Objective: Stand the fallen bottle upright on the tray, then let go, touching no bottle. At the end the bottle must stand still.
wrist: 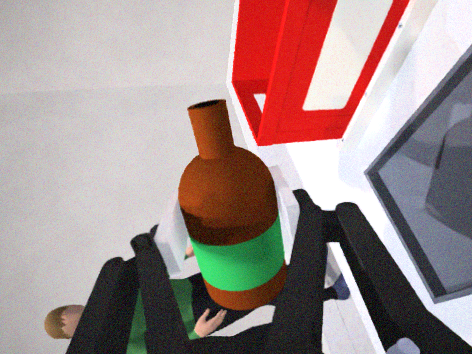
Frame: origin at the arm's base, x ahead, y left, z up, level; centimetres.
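Seen in the pictures: gripper, fingertip midpoint: [228, 194].
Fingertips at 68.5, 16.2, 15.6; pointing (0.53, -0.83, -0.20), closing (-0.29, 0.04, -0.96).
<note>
A point is followed by its place in that frame, as x, y, z.
A brown bottle [227, 200] {64.0, 19.5, 16.8} with a green band is held in the middle of the wrist view, its open neck pointing away from the gripper toward the top of the view. My gripper [228, 194] {68.5, 16.2, 15.6} is shut on the bottle, with one pale finger pad on each side of its body. The grey tray [404, 228] {79.3, 18.2, -9.2} shows in part at the right edge, with a dark shadow on its floor. The bottle is apart from the tray and off to its left in the view.
A red box-like structure [290, 75] {67.6, 0.6, 4.5} with a cream panel stands at the top, beside the white surface [320, 170] {92.4, -2.0, -10.7} that bears the tray. A person in a green top [165, 310] shows at the lower left, beyond the fingers. Pale floor [90, 165] lies at the left.
</note>
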